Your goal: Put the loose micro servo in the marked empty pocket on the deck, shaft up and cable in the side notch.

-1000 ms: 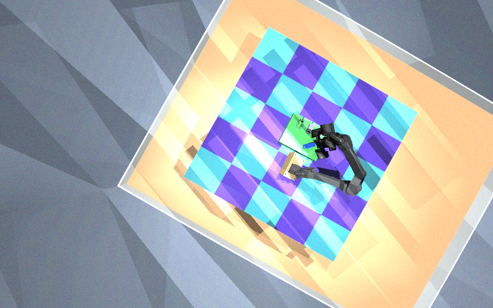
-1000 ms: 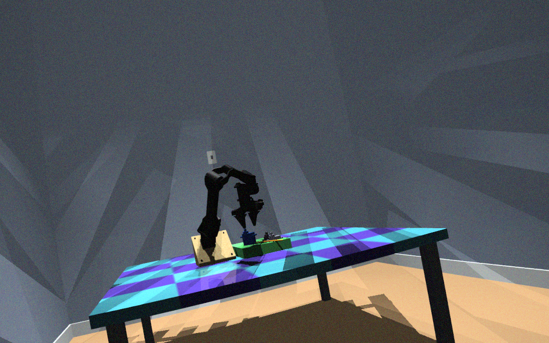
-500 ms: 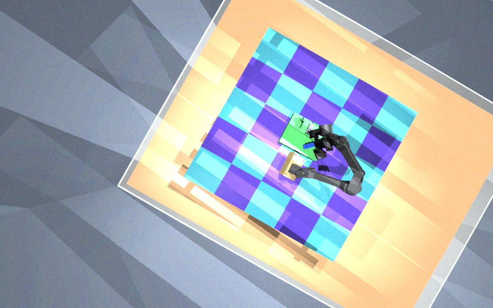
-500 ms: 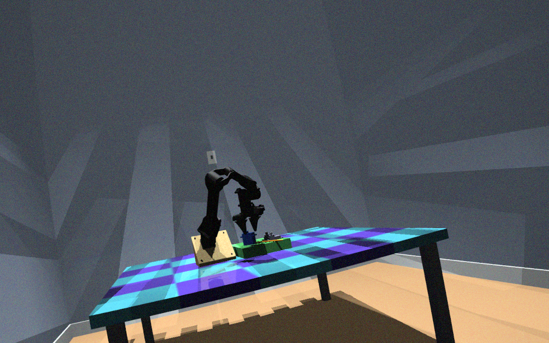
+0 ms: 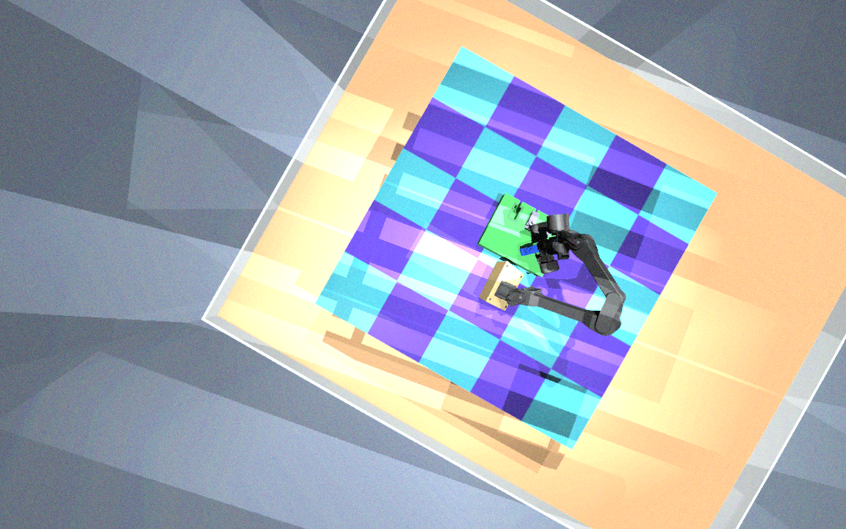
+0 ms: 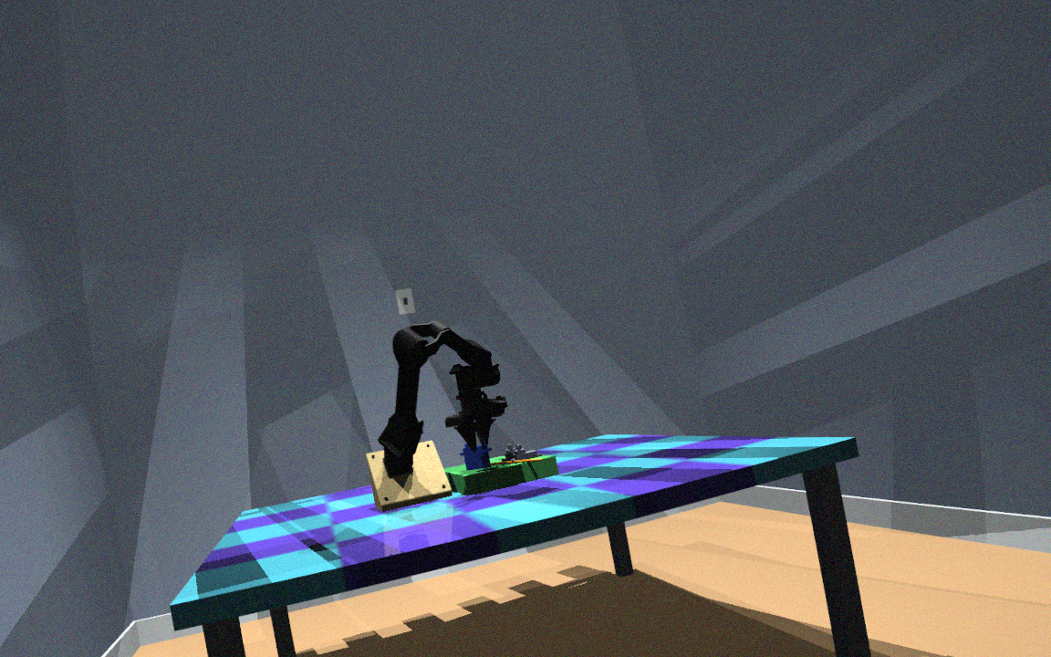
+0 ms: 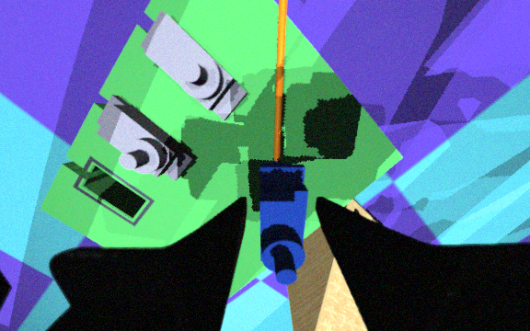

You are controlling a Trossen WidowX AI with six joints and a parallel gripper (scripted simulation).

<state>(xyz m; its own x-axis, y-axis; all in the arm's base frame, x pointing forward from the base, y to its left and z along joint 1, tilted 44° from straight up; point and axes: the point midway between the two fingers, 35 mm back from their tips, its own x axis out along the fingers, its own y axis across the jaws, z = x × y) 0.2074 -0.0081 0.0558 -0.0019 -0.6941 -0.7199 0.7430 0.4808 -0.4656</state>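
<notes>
Right now the green robot deck is 70 mm below my gripper tip and 50 mm to the left of it.
</notes>
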